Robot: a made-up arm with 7 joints.
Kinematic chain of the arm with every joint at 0, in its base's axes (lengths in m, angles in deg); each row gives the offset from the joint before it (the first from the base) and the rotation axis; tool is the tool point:
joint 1: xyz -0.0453 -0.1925 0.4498 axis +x
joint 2: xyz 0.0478 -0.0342 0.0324 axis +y
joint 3: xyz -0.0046 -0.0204 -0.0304 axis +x
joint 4: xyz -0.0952 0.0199 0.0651 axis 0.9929 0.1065 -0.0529
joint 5: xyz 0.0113 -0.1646 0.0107 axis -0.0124 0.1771 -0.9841
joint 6: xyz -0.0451 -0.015 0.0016 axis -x
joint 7: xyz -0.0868 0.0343 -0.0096 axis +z
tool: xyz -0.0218 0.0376 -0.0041
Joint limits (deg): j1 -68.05..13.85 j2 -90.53..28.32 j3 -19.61..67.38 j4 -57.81..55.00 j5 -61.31..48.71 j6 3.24..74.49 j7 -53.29..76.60
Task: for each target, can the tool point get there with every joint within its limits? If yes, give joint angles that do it. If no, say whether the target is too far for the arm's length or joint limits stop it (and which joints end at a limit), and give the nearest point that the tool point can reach.
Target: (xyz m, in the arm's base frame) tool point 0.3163 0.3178 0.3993
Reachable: no: too far | nearest point 0.2126 -0.0482 0.3338 | short by 0.386 m
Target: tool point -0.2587 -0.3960 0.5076
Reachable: yes | joints -27.30 -36.38 -0.55 -34.52 -6.71 47.70 37.10
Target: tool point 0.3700 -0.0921 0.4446
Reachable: no: joint limits stop it (at a limit: joint 1, joint 2, joint 3, joint 5, joint 6, joint 7) | nearest point 0.2793 -0.1265 0.3251 | short by 0.154 m
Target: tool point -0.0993 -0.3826 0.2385
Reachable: yes | joints 6.41 -79.36 18.84 -43.85 -13.95 20.44 -11.19
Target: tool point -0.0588 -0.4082 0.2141
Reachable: yes | joints -1.19 -57.30 25.88 10.80 -18.04 16.84 50.40
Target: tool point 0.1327 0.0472 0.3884
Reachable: no: joint limits stop it (at a limit: joint 1, joint 3, joint 4, joint 5, joint 6) | nearest point 0.1634 -0.0491 0.3284 | short by 0.118 m
